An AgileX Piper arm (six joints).
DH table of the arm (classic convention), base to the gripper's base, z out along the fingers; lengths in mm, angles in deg. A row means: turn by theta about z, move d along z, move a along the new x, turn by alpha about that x. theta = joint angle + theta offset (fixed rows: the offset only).
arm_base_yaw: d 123  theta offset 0  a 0  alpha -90
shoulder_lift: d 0  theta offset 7.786  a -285.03  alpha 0
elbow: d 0  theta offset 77.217  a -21.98  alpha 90
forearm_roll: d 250.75  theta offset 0  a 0  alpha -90
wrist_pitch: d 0  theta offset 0  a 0  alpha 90
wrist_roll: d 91  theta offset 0  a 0  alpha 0
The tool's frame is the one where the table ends.
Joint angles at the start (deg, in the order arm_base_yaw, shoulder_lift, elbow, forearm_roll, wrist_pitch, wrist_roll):
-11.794, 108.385, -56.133, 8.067, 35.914, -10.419
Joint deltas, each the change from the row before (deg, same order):
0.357, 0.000, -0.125, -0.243, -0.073, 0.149
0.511, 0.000, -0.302, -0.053, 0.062, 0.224
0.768, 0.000, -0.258, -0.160, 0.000, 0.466
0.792, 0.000, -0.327, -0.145, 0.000, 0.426
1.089, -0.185, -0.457, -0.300, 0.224, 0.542
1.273, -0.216, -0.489, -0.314, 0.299, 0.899
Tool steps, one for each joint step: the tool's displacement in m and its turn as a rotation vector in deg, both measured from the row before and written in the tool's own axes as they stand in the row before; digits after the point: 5 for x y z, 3 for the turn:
-0.00077, 0.00176, -0.00020, 0.115, -0.145, -0.411
-0.00150, 0.00283, -0.00064, -0.029, -0.198, -0.348
-0.00140, 0.00419, -0.00041, 0.003, -0.187, -0.443
-0.00173, 0.00436, -0.00060, -0.010, -0.258, -0.499
-0.00215, 0.00607, -0.00191, 0.012, -0.318, -0.823
-0.00219, 0.00719, -0.00214, -0.024, -0.298, -0.660

